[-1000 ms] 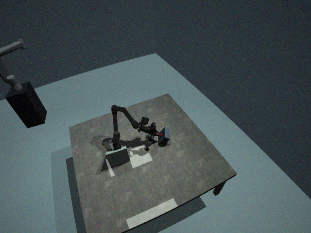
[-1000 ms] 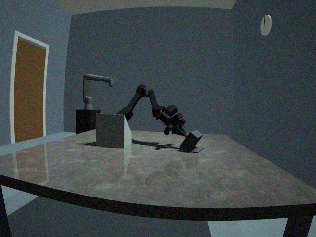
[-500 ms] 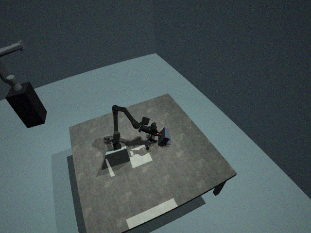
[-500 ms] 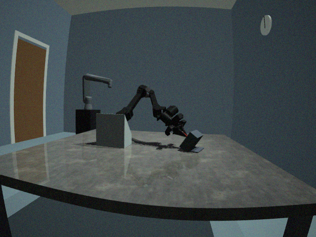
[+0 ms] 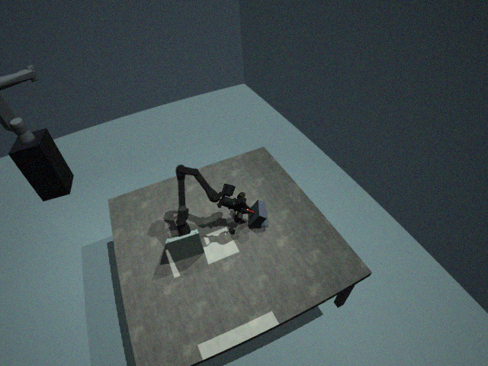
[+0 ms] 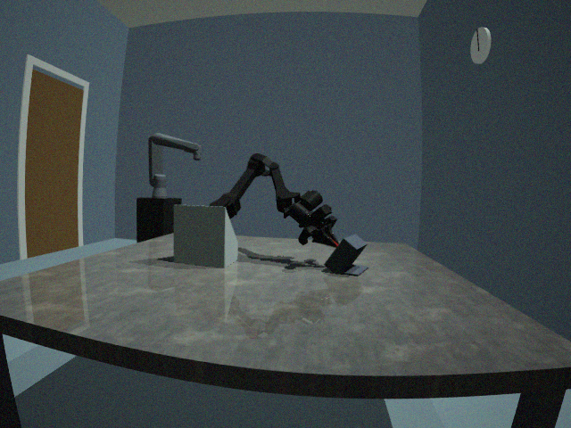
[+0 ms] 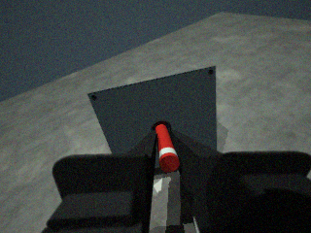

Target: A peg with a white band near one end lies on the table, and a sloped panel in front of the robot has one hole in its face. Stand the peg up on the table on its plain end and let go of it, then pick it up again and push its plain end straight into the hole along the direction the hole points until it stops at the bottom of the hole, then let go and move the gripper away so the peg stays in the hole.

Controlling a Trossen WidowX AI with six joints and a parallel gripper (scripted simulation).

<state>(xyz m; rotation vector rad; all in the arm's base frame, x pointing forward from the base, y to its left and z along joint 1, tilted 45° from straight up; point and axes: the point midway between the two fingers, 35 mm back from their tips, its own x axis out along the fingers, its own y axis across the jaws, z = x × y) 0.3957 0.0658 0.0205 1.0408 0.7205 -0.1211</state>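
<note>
The red peg is 20 mm behind my gripper tip and 10 mm to the left of it. From my gripper tip the other things lie so: sloped panel: 30 mm ahead, 10 mm to the right, 30 mm below.
</note>
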